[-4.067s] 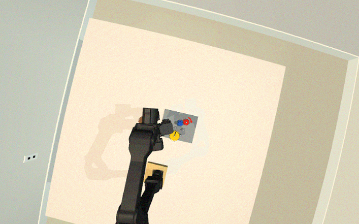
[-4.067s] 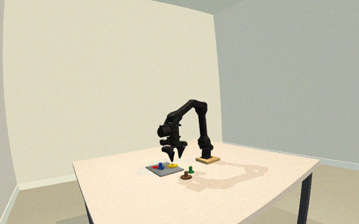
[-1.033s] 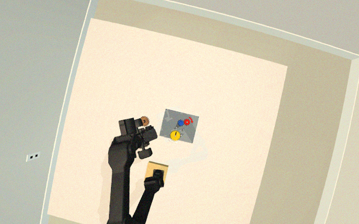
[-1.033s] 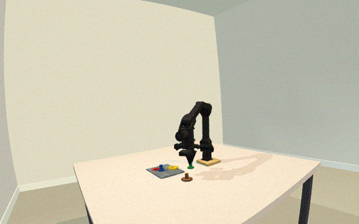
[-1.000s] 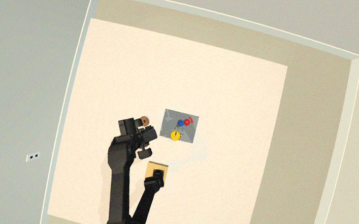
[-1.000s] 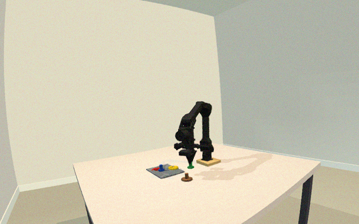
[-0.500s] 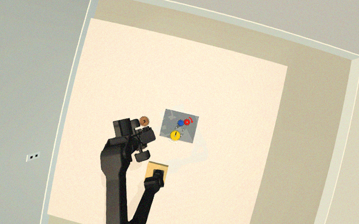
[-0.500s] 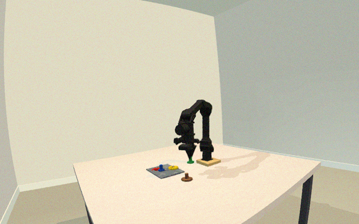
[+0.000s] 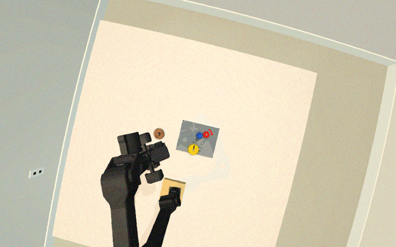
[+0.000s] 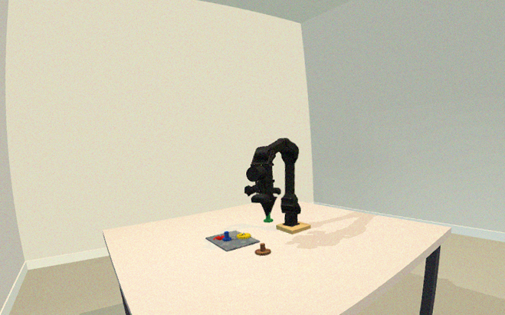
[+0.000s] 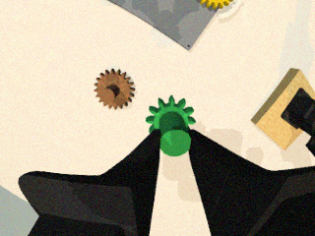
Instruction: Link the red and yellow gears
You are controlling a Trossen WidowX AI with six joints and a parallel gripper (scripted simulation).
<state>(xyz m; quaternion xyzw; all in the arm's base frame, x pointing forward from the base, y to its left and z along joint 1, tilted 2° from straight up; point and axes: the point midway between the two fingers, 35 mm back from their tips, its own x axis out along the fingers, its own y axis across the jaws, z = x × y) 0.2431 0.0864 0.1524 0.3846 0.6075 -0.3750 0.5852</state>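
Right now the blue gear is 190 mm to the right of my gripper tip, 120 mm below it and 90 mm ahead of it. The rest, counted from my gripper tip: brown gear 120 mm below, 70 mm ahead, 30 mm to the left; yellow gear 170 mm to the right, 120 mm below, 10 mm ahead; green gear 10 mm below.
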